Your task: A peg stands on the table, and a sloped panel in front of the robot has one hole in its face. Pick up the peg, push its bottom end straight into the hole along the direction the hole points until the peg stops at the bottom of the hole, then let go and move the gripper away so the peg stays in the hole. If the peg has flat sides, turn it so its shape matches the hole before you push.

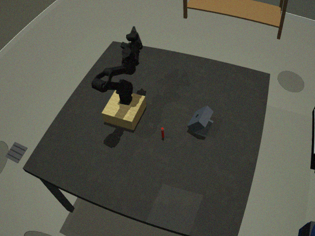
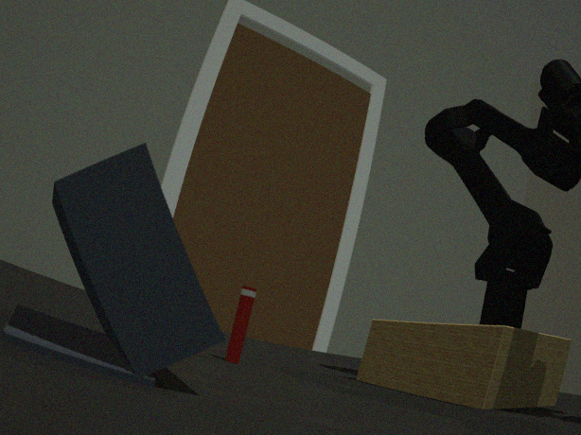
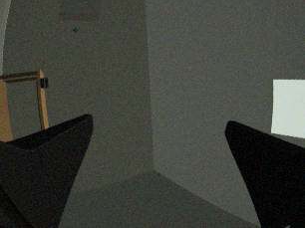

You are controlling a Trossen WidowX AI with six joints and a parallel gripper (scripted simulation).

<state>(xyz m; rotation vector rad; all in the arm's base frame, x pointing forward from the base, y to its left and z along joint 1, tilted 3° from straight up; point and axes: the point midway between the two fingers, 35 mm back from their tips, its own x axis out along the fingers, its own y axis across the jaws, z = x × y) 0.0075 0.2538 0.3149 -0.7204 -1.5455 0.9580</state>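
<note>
My gripper tip is 410 mm to the left of the red peg, 370 mm above it and 260 mm short of it. From my gripper tip the other things lie so: sloped panel: 450 mm ahead, 370 mm below, 290 mm to the right; then flat grey foot: 470 mm ahead, 430 mm below, 290 mm to the right.
</note>
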